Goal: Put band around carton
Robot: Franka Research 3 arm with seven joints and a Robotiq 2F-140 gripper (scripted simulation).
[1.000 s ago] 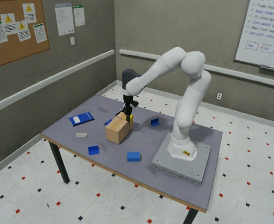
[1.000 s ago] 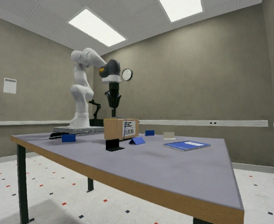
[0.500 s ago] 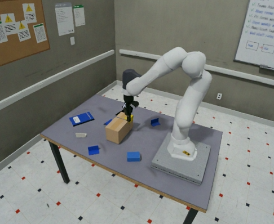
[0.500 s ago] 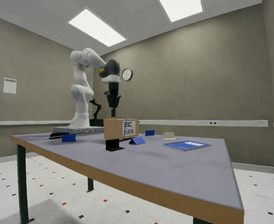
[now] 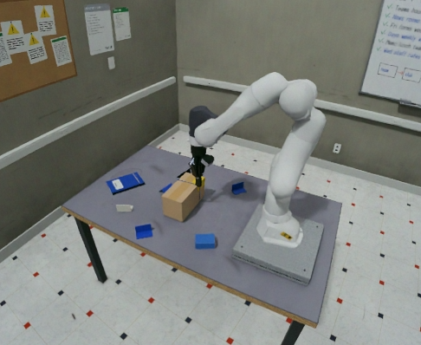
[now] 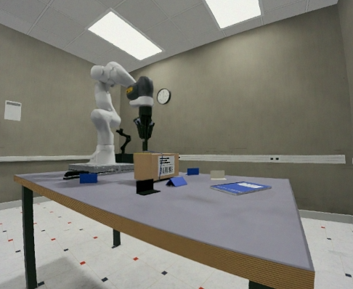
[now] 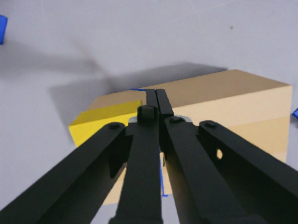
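Right now my hand is 2 cm short of the yellow corner guard, 6 cm to the left of it and 6 cm above it. The rest, counted from my hand: brown carton: 8 cm ahead, 2 cm to the left, 11 cm below; then blue block: 15 cm behind, 21 cm to the left, 17 cm below; then black bracket: 22 cm ahead, 23 cm to the right, 18 cm below.
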